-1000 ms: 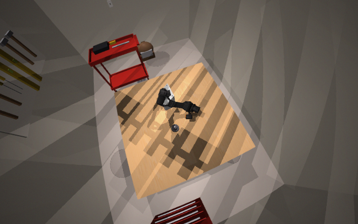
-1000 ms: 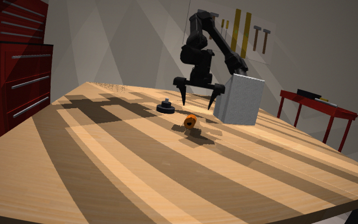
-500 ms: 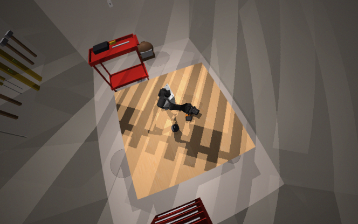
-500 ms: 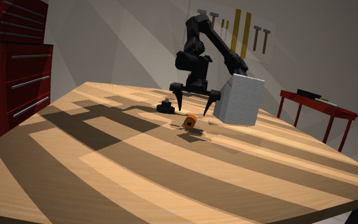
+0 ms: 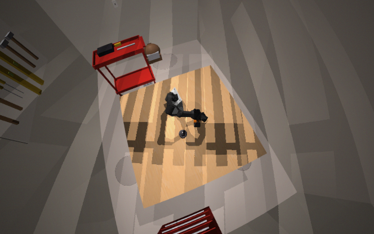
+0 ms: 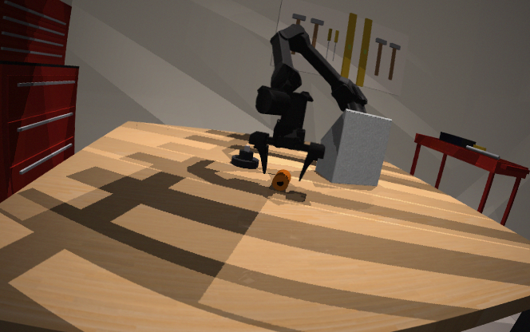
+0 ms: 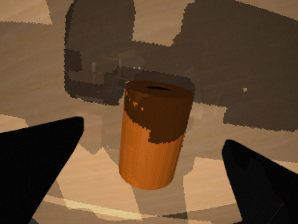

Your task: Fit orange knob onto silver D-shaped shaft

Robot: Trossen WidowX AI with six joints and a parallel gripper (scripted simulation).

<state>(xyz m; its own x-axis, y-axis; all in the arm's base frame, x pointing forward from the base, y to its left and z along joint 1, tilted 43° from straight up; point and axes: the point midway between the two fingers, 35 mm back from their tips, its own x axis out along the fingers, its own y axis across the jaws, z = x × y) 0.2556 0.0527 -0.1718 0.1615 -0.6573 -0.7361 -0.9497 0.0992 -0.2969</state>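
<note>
Now: gripper tip 10 mm past the orange knob, 10 mm to the left of it and 10 mm above it. Round my gripper tip: round pedestal 90 mm ahead, 180 mm to the right.
</note>
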